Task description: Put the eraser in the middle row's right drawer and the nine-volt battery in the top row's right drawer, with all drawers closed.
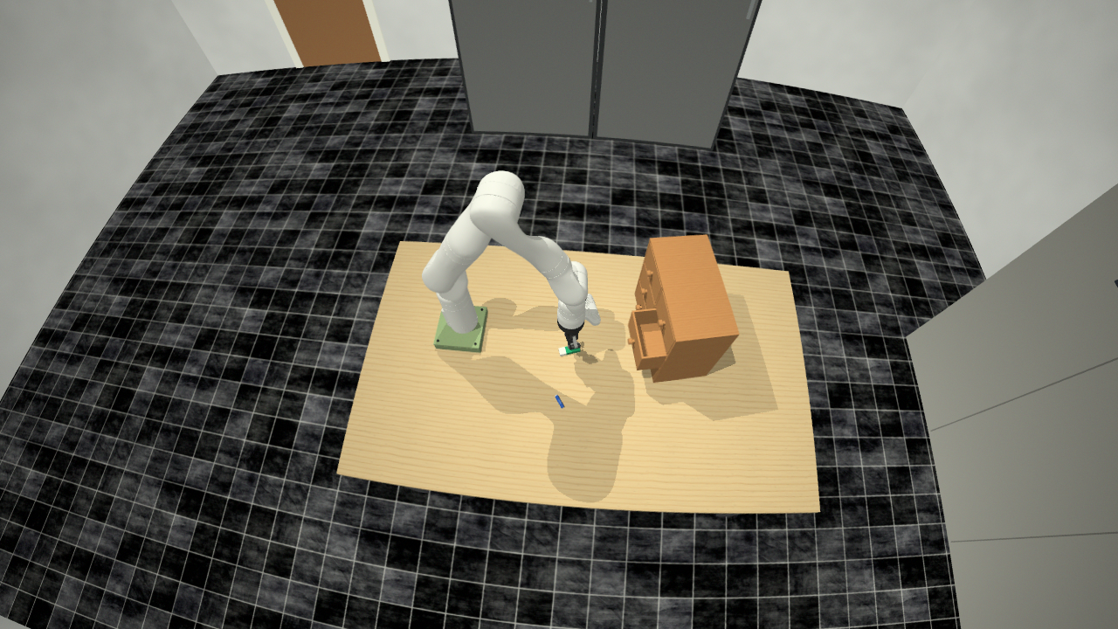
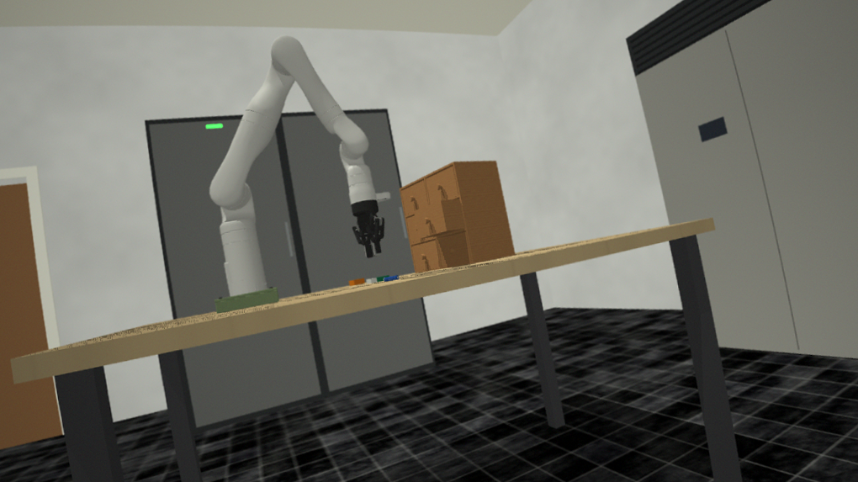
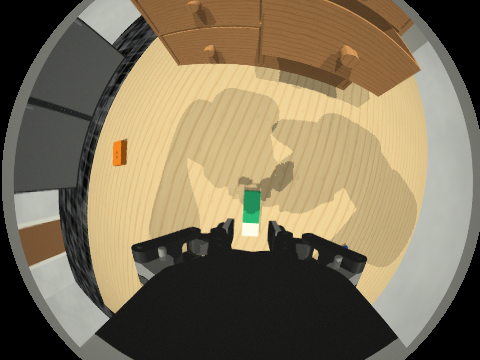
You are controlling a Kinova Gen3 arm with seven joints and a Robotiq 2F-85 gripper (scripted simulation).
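The eraser lies 8 cm below my hand. From my hand the other things lie so: blue stick: 2 cm ahead, 17 cm to the right, 9 cm below; then nine-volt battery: 4 cm behind, 27 cm to the left, 8 cm below.
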